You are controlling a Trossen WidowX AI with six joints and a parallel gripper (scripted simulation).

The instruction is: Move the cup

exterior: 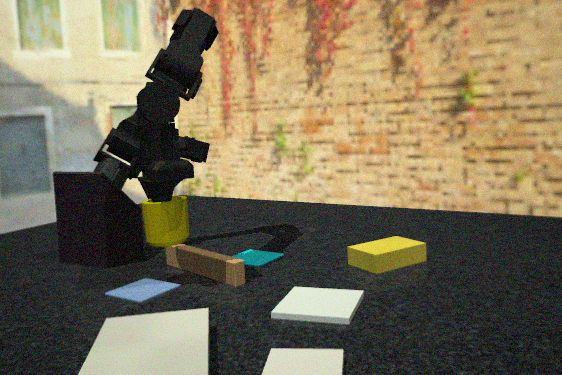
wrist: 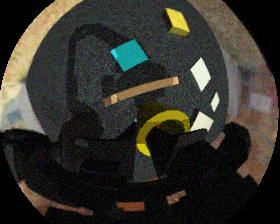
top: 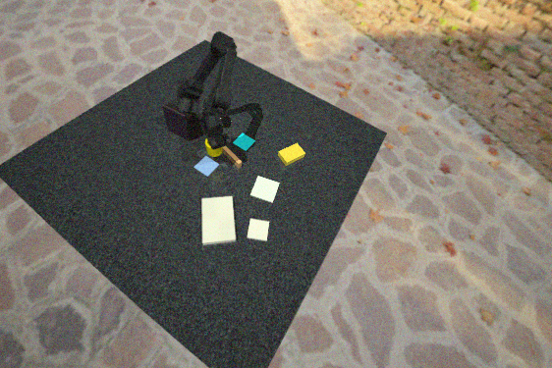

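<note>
My gripper tip is 150 mm to the right of the cyan pad, 100 mm above it and 70 mm short of it. Also, from my gripper tip: wooden bar (90 mm below, 40 mm to the left, 40 mm ahead); then yellow cup (20 mm to the right, 20 mm ahead).
</note>
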